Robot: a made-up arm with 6 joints.
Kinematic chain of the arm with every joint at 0, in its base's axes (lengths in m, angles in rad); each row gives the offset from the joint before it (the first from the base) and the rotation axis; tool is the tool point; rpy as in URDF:
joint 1: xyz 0 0 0.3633 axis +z
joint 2: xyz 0 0 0 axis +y
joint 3: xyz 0.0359 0 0.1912 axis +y
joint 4: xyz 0.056 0 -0.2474 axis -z
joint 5: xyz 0 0 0 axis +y
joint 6: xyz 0.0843 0 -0.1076 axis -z
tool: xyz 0 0 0 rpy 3.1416 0 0
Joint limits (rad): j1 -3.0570..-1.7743 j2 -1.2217..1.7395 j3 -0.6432..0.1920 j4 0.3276..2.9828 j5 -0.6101..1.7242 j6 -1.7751..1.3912
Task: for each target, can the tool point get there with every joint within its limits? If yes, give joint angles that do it. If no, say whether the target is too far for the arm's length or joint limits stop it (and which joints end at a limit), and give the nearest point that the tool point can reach.
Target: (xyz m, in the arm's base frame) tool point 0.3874 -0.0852 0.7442
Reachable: no: joint limits stop it (at a limit: joint 1, joint 2, joint 3, joint 5) | nearest point 0.0869 -0.1241 0.6507 | short by 0.317 m
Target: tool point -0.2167 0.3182 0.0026
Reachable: no: joint limits stop it (at a limit: joint 1, joint 3, joint 5) | nearest point -0.1471 0.1077 0.1010 | short by 0.243 m
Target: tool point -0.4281 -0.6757 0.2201
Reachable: no: too far | nearest point -0.1931 -0.3048 0.2987 | short by 0.446 m
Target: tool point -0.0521 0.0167 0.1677
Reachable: yes | joints -2.4058 0.4407 -0.1947 2.4223 0.1111 -0.3277
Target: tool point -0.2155 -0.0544 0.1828
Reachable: yes | joints -2.8394 0.2501 -0.5344 2.6327 0.4800 -1.2192
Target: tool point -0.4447 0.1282 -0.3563
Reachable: no: too far | nearest point -0.1889 0.0225 0.0531 | short by 0.494 m
